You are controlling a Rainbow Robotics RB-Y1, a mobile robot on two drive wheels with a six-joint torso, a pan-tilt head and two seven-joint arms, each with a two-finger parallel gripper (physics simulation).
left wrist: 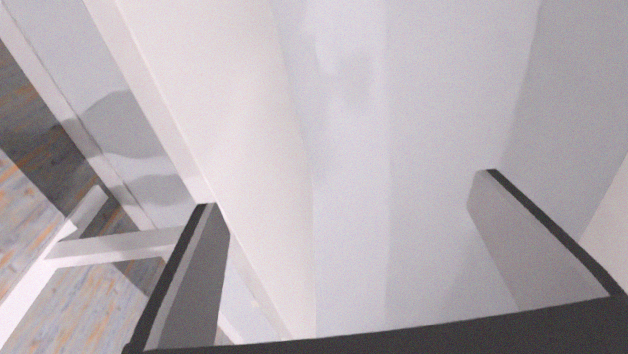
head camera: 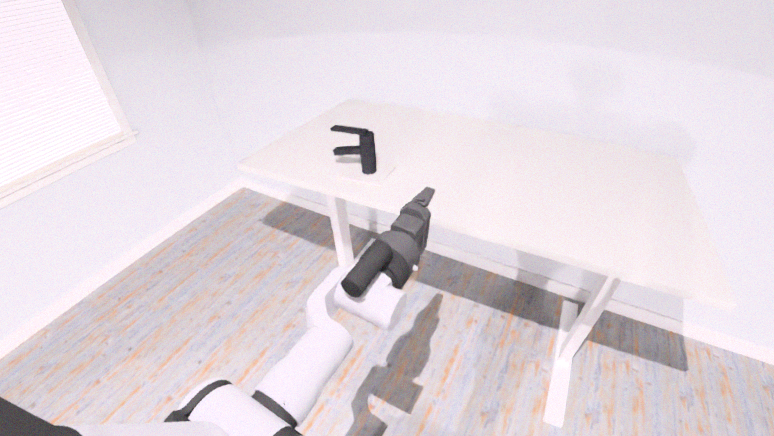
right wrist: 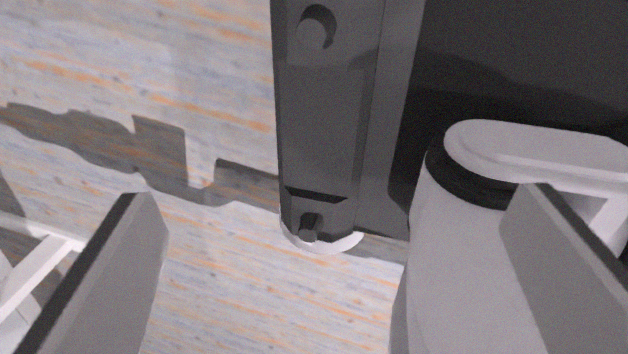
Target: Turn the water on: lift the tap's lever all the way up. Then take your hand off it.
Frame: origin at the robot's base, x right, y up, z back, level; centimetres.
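Where they show: left gripper, fingertip midpoint: (left wrist: 347,204) (head camera: 427,210); right gripper, fingertip midpoint: (right wrist: 334,210).
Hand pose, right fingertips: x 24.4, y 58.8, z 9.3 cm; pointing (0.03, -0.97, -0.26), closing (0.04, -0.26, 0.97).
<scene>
Each offset is from my right fingertips to the centre of the thing. "*": to the spot under its first point. Level surfaces: height alone.
The black tap {* dx -66.7, dy +44.3, dz -80.7 cm} (head camera: 368,154) stands upright near the left end of the white table in the head camera view. Its flat lever {dx -74.0, dy +50.7, dz -83.1 cm} (head camera: 348,129) sticks out to the left from the top, above the spout {dx -74.9, dy +43.4, dz -83.2 cm} (head camera: 346,151), which points the same way. My left gripper (head camera: 427,196) (left wrist: 347,204) is open and empty, to the right of the tap and nearer the camera, apart from it. The tap does not show in the left wrist view. My right gripper (right wrist: 334,210) is open and empty beside the robot's own base, with floor below; the tap does not show in that view.
The white table {dy +36.4 cm} (head camera: 519,178) (left wrist: 240,100) has its front edge close to my left gripper. Its white legs (head camera: 340,230) (head camera: 582,319) stand on the wooden floor {dy -58.6 cm} (head camera: 189,303) (right wrist: 240,300). A wall (head camera: 433,59) rises behind, with a blind-covered window (head camera: 48,81) at the left.
</scene>
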